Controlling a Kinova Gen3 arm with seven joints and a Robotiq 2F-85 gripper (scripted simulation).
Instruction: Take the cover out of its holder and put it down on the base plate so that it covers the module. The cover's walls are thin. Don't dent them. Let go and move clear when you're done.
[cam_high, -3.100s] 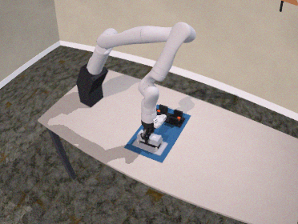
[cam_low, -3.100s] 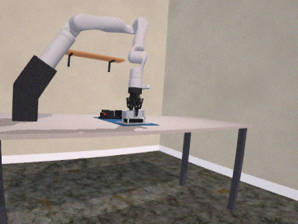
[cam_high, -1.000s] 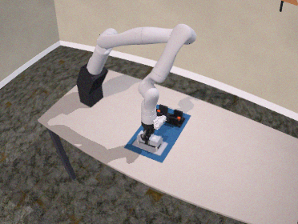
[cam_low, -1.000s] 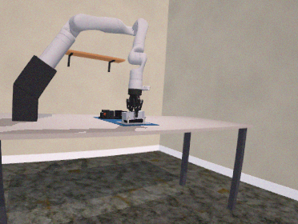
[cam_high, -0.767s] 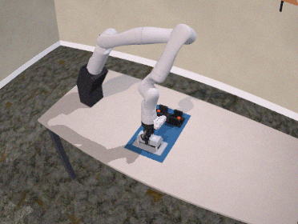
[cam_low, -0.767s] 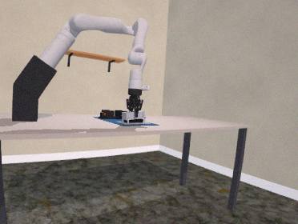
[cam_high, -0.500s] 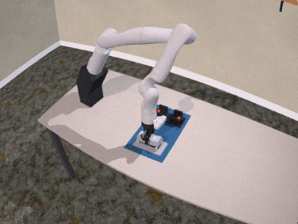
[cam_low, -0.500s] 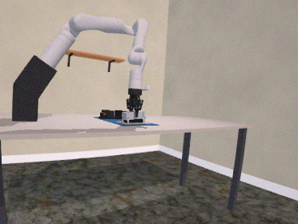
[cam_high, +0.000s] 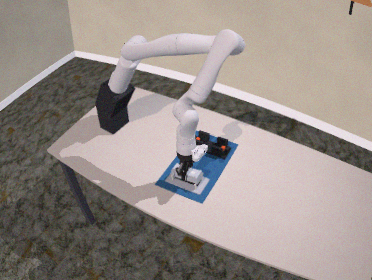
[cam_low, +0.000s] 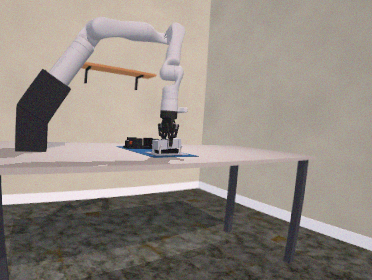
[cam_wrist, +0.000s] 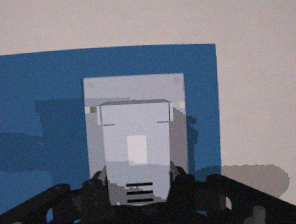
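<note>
The light grey cover lies right at my hand.
</note>
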